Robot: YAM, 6 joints.
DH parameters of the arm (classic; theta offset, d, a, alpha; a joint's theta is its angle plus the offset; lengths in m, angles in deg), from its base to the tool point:
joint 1: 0 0.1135 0.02 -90
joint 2: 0 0 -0.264 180
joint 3: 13.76 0 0.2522 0
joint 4: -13.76 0 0.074 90
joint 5: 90 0 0 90
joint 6: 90 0.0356 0 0
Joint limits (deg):
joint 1: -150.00..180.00
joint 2: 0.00..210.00
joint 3: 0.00..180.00
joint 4: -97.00..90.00
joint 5: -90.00..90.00
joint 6: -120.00..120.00
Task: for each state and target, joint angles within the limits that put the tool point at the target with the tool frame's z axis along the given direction. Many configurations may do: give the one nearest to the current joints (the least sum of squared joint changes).
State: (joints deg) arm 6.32 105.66 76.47 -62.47 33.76 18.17
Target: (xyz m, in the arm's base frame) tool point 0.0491 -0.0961 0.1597 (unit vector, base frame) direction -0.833 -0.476 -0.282
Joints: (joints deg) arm -45.14 75.45 26.89 -83.01 67.86 18.17
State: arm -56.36 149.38 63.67 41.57 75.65 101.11
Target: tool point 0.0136 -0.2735 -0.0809 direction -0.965 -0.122 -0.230
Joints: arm -79.89 149.28 55.09 -7.89 76.39 101.11
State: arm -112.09 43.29 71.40 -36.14 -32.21 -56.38
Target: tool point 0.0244 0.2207 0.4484 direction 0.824 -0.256 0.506
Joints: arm -88.77 0.10 81.13 -19.43 -54.90 -56.38
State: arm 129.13 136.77 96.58 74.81 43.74 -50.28
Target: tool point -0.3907 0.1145 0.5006 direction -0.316 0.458 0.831
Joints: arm 165.49 109.95 106.09 67.02 21.36 -50.28
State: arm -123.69 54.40 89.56 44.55 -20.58 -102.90
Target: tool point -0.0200 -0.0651 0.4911 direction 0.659 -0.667 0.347
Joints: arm -136.43 45.21 55.80 82.33 -69.66 -102.90
